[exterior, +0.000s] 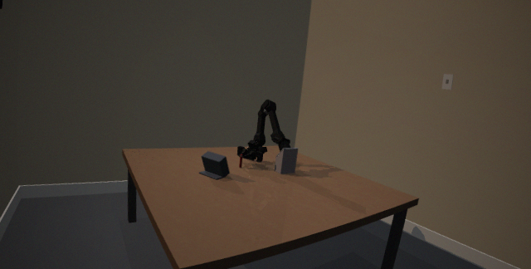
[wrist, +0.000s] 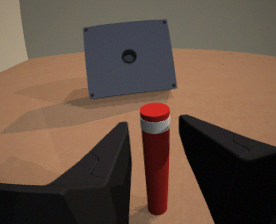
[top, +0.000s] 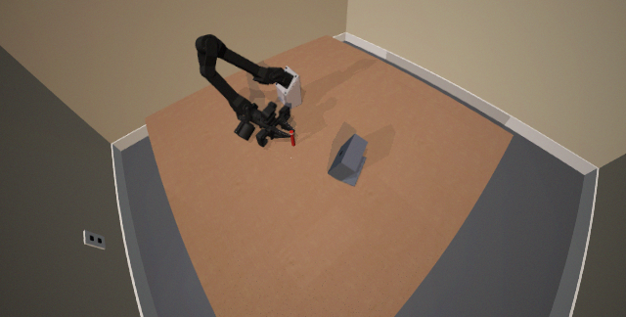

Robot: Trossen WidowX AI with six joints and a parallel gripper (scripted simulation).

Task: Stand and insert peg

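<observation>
Right now the red peg is 1 cm below my gripper tip. Round my gripper tip: flat foot 23 cm ahead, 10 cm to the left, 7 cm below; grey sloped panel 20 cm ahead, 9 cm to the left, 1 cm below.
</observation>
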